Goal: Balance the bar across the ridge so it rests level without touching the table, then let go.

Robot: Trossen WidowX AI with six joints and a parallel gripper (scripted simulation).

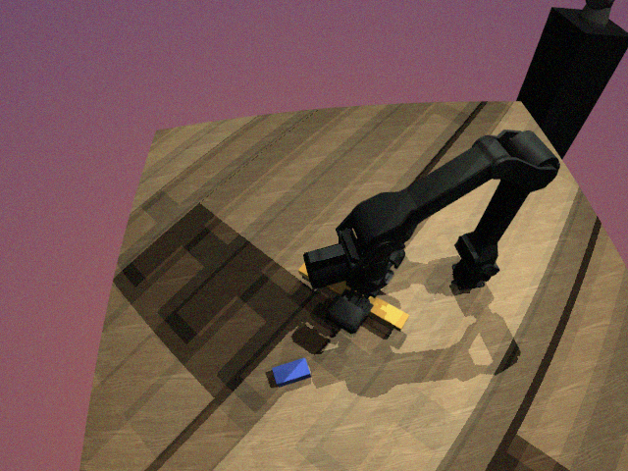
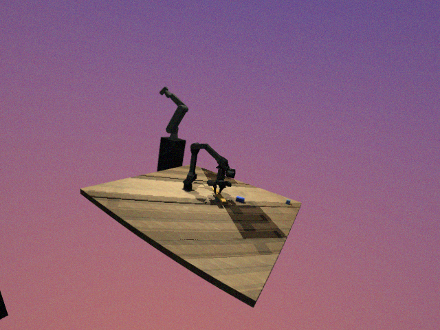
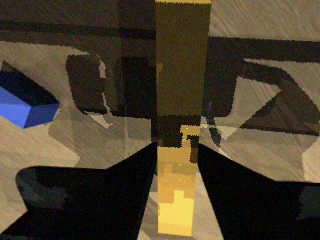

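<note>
The bar lies 2 cm to the right of my gripper tip and 2 cm ahead of it. Round my gripper tip: small blue cube 49 cm ahead, 45 cm to the left, 3 cm below; then blue oblong block 15 cm ahead, 12 cm to the left, 3 cm below.
</note>
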